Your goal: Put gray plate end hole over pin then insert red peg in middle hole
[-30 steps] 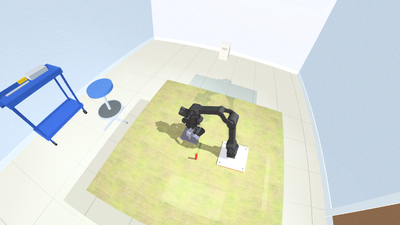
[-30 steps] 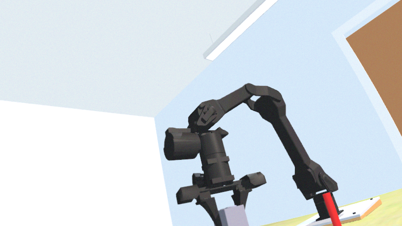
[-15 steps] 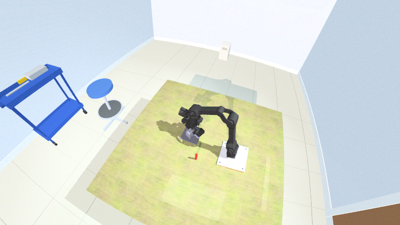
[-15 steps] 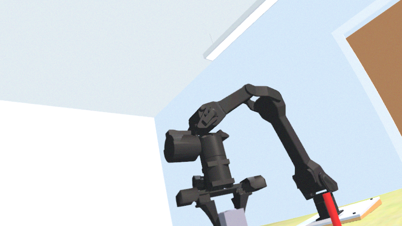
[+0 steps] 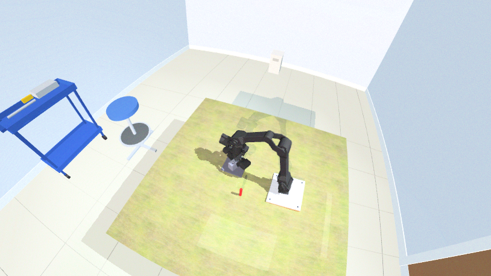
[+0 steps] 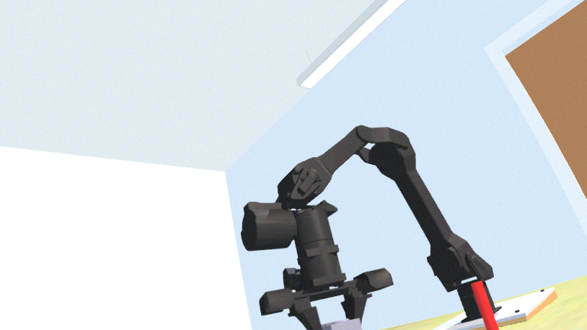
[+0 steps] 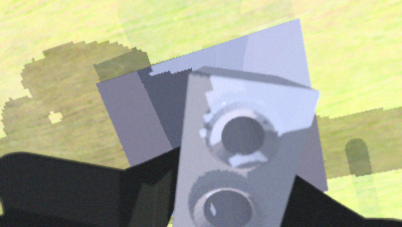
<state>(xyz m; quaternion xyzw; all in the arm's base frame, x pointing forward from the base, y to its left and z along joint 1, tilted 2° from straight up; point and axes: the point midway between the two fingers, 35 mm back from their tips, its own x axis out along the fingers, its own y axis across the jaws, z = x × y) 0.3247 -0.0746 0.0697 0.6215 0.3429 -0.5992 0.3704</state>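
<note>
My gripper tip is 10 mm short of the flat gray base, 10 mm to the right of it and 30 mm above it. From my gripper tip the other things lie so: red peg 80 mm behind, 180 mm to the left; gray plate 30 mm above.
</note>
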